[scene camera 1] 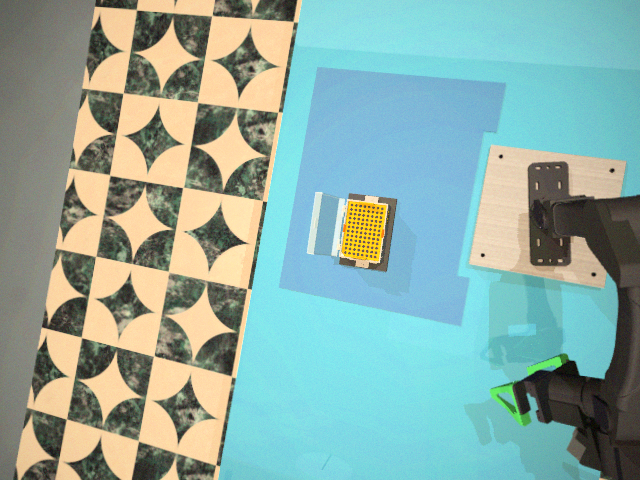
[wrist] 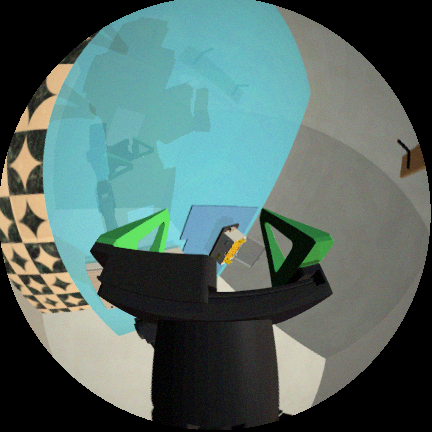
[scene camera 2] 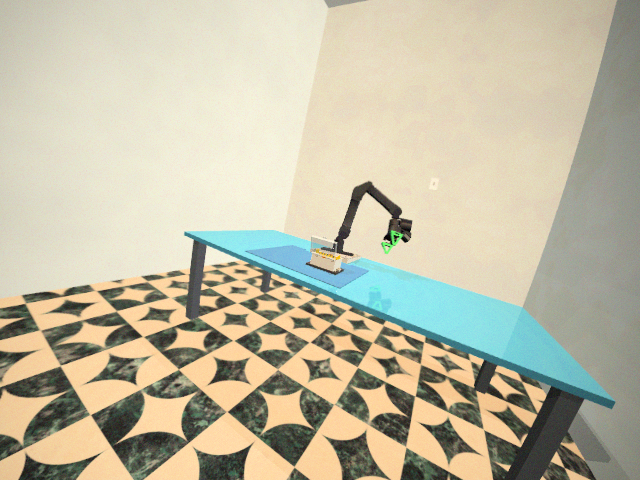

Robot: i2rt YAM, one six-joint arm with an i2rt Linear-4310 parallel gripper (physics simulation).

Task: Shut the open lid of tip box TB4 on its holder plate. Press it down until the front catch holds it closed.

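Observation:
Tip box TB4, white with a yellow perforated top, sits on its dark holder plate. Its clear lid is open. It stands up from one long side of the box, the left side in scene camera 1. The front catch is too small to make out. My gripper is open and empty, its green fingers wide apart. It hangs high above the table, well away from the box, at the lower right in scene camera 1.
A blue mat lies under the holder plate. The arm's base stands on a pale wooden board to the right of the mat in scene camera 1. The turquoise table's long edge runs beyond the lid side.

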